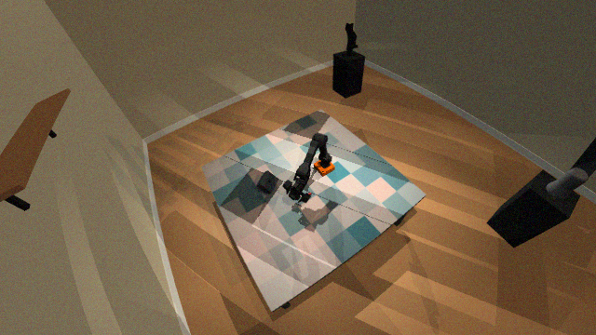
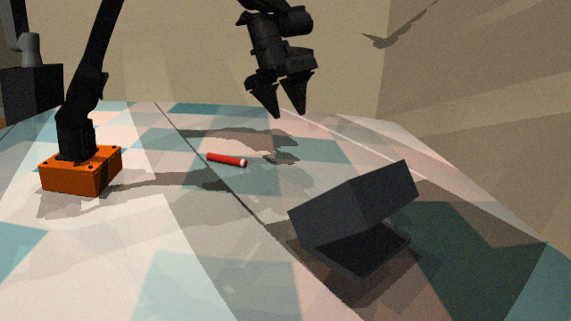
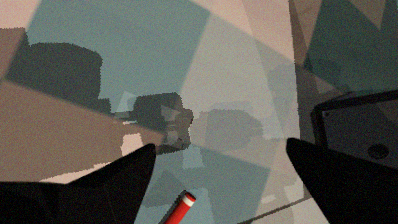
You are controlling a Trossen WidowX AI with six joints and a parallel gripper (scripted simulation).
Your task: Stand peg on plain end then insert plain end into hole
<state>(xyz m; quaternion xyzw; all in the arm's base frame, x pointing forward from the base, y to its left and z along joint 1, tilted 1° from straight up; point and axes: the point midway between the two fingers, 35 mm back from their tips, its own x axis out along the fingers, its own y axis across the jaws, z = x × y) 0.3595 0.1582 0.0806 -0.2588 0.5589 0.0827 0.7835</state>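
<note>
My gripper tip is now 90 mm past the red peg, 90 mm above it and 30 mm to the left of it. Also, from my gripper tip: flat dark plate (260 mm to the right, 90 mm below, 90 mm ahead); grey sloped panel (240 mm to the right, 80 mm ahead, 40 mm below).
</note>
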